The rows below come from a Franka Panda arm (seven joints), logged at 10 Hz.
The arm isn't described. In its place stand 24 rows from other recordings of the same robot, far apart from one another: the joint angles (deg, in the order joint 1, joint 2, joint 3, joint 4, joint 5, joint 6, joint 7), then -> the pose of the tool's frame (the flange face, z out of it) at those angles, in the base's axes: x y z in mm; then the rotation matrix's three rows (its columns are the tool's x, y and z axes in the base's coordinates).
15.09, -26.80, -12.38, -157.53, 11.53, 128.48, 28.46 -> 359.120, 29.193, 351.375; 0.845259, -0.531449, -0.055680; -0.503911, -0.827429, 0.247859; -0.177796, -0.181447, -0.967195
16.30, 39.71, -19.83, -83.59, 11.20, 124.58, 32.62 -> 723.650, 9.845, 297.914; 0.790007, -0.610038, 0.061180; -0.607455, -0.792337, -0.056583; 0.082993, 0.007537, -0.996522
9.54, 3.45, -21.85, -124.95, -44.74, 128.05, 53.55 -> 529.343, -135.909, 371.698; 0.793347, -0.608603, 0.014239; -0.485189, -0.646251, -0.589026; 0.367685, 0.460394, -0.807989
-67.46, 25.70, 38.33, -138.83, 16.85, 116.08, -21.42 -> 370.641, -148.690, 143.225; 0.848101, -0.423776, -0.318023; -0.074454, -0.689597, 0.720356; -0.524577, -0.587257, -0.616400
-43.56, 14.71, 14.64, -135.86, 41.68, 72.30, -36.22 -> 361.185, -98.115, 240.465; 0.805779, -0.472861, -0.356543; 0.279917, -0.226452, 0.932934; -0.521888, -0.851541, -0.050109
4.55, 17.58, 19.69, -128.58, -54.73, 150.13, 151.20 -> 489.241, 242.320, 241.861; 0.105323, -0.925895, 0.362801; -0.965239, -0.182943, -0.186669; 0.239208, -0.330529, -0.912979
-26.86, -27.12, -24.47, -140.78, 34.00, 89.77, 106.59 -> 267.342, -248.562, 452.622; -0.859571, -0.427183, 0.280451; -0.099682, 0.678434, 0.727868; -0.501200, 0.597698, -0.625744
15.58, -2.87, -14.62, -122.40, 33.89, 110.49, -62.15 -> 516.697, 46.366, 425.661; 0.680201, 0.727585, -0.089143; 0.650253, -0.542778, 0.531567; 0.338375, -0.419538, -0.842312
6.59, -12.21, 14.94, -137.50, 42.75, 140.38, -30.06 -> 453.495, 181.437, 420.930; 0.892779, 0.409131, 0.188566; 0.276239, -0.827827, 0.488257; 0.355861, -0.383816, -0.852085
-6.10, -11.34, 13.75, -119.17, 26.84, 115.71, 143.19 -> 505.591, 101.318, 527.773; -0.808550, -0.577352, 0.113633; -0.500843, 0.776615, 0.382133; -0.308874, 0.252062, -0.917094
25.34, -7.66, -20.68, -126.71, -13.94, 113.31, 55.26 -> 493.857, 22.055, 424.180; 0.721380, -0.687897, -0.080059; -0.689041, -0.701316, -0.182698; 0.069531, 0.186958, -0.979904
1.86, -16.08, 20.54, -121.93, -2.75, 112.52, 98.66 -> 446.655, 194.610, 529.113; 0.236194, -0.960907, 0.144464; -0.963422, -0.250949, -0.094030; 0.126608, -0.116970, -0.985032
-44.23, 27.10, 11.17, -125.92, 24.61, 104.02, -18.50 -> 400.887, -211.283, 145.976; 0.741271, -0.601686, -0.297475; -0.202098, -0.622705, 0.755907; -0.640057, -0.500213, -0.583193
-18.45, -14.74, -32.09, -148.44, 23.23, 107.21, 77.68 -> 263.667, -259.779, 313.656; -0.718702, -0.688781, 0.095123; -0.487818, 0.596969, 0.636916; -0.495480, 0.411350, -0.765043
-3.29, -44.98, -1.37, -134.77, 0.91, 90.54, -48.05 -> 307.062, -25.582, 592.868; 0.721726, 0.692009, 0.015345; 0.691391, -0.721784, 0.031723; 0.033028, -0.012286, -0.999379
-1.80, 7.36, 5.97, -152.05, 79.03, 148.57, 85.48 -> 386.579, 10.930, 178.264; -0.869152, -0.464539, 0.169640; -0.313924, 0.783293, 0.536567; -0.382134, 0.413104, -0.826631
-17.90, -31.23, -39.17, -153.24, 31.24, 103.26, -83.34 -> 229.561, -247.472, 370.717; 0.790625, 0.475114, 0.386237; 0.072762, -0.699230, 0.711184; 0.607962, -0.534176, -0.587399
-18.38, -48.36, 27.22, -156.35, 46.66, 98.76, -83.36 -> 294.763, 107.418, 424.896; 0.366531, 0.924023, -0.108800; 0.851417, -0.285960, 0.439677; 0.375159, -0.253790, -0.891542
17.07, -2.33, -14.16, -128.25, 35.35, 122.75, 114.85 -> 513.670, 50.222, 387.860; -0.671718, -0.740748, 0.009306; -0.639965, 0.586562, 0.496377; -0.373149, 0.327470, -0.868057
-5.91, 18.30, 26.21, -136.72, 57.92, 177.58, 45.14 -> 495.116, 113.191, 219.100; 0.132062, -0.926131, 0.353329; -0.955922, -0.024688, 0.292580; -0.262245, -0.376393, -0.888570
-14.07, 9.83, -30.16, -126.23, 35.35, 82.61, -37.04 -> 365.151, -260.772, 296.053; 0.897979, -0.426307, -0.109074; -0.145953, -0.522389, 0.840123; -0.415129, -0.738493, -0.531315
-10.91, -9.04, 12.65, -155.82, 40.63, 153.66, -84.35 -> 405.338, -11.001, 281.366; 0.603490, 0.772253, 0.198561; 0.726519, -0.635162, 0.262182; 0.328589, -0.013966, -0.944370
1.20, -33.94, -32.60, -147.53, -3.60, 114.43, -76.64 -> 320.211, -197.874, 423.548; 0.608908, 0.791272, 0.055857; 0.759574, -0.601914, 0.246469; 0.228645, -0.107649, -0.967540
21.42, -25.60, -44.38, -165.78, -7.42, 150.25, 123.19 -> 333.960, -101.649, 283.790; -0.718997, -0.680634, 0.140645; -0.651643, 0.730549, 0.204107; -0.241670, 0.055102, -0.968793
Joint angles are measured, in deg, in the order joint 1, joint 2, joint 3, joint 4, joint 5, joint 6, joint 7. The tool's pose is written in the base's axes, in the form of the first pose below.
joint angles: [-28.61 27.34 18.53 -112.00 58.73 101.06 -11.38]
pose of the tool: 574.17, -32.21, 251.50; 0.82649, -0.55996, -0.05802; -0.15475, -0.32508, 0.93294; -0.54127, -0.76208, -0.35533
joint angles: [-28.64 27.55 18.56 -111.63 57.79 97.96 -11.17]
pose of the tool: 570.50, -27.75, 253.32; 0.82296, -0.55824, -0.10534; -0.10292, -0.32886, 0.93875; -0.55870, -0.76172, -0.32809
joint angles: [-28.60 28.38 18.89 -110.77 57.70 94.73 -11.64]
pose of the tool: 569.59, -20.09, 254.36; 0.82255, -0.54906, -0.14813; -0.04137, -0.31756, 0.94734; -0.56718, -0.77311, -0.28392
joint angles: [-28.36 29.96 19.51 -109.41 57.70 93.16 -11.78]
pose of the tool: 573.19, -11.21, 251.15; 0.82044, -0.54392, -0.17614; 0.00040, -0.30753, 0.95154; -0.57173, -0.78075, -0.25209
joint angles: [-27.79 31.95 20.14 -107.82 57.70 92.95 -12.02]
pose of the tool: 579.45, -1.28, 244.38; 0.82119, -0.53710, -0.19280; 0.02626, -0.30193, 0.95297; -0.57005, -0.78763, -0.23384
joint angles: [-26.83 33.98 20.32 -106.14 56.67 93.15 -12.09]
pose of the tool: 585.02, 7.22, 234.90; 0.82045, -0.52912, -0.21656; 0.04588, -0.31662, 0.94744; -0.56988, -0.78726, -0.23549
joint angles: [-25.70 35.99 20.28 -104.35 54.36 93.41 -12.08]
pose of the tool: 589.36, 14.46, 223.84; 0.81908, -0.51469, -0.25339; 0.06675, -0.35319, 0.93317; -0.56979, -0.78125, -0.25494
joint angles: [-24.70 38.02 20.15 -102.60 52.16 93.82 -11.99]
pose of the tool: 593.54, 19.55, 211.81; 0.81678, -0.50252, -0.28345; 0.08087, -0.38673, 0.91864; -0.57125, -0.77325, -0.27524
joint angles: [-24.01 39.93 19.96 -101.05 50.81 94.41 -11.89]
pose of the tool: 597.90, 21.61, 200.11; 0.81505, -0.49777, -0.29653; 0.08358, -0.40542, 0.91030; -0.57334, -0.76672, -0.28883
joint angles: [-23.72 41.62 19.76 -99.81 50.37 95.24 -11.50]
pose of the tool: 602.26, 20.25, 189.26; 0.81180, -0.50605, -0.29137; 0.07150, -0.40907, 0.90970; -0.57954, -0.75933, -0.29590
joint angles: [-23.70 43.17 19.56 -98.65 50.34 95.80 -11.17]
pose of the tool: 606.30, 16.78, 179.77; 0.80840, -0.51747, -0.28056; 0.05832, -0.40388, 0.91295; -0.58574, -0.75439, -0.29632
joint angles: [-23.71 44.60 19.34 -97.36 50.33 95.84 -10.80]
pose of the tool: 610.32, 13.13, 172.39; 0.80430, -0.52758, -0.27343; 0.05094, -0.39724, 0.91630; -0.59204, -0.75091, -0.29263
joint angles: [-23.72 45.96 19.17 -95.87 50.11 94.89 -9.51]
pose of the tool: 613.61, 10.67, 167.45; 0.78954, -0.54657, -0.27910; 0.05309, -0.39224, 0.91833; -0.61140, -0.73987, -0.28067
